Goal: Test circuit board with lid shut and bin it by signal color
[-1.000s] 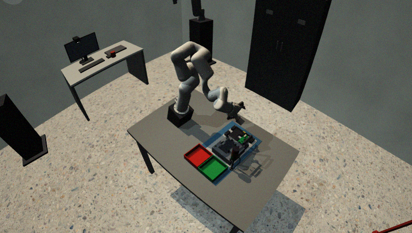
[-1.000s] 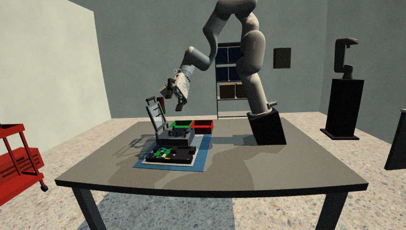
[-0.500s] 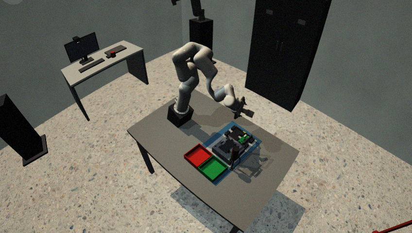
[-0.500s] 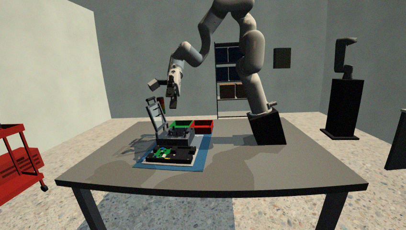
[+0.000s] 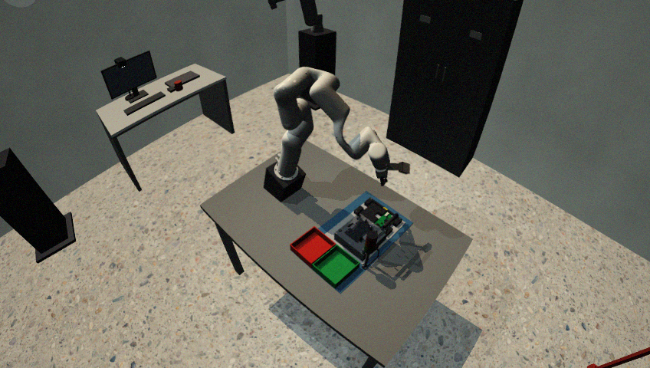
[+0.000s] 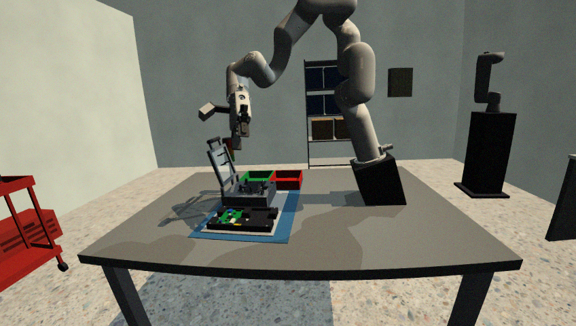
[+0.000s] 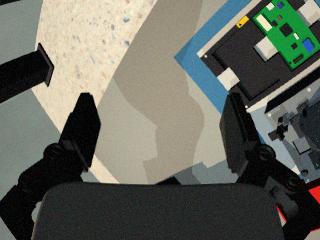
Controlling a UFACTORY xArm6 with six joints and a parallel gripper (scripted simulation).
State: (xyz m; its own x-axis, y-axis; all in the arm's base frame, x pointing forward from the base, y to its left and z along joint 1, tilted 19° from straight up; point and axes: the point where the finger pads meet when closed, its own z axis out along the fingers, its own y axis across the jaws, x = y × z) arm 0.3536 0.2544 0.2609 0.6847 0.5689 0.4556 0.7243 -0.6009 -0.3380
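My gripper is now 80 mm short of the green circuit board, 20 mm to the left of it and 270 mm above it. From my hand the other things lie so: tester lid 170 mm ahead, 180 mm to the right, 110 mm below; tester plate 60 mm ahead, 180 mm to the right, 220 mm below; black latch hook 10 mm behind, 140 mm to the right, 200 mm below.
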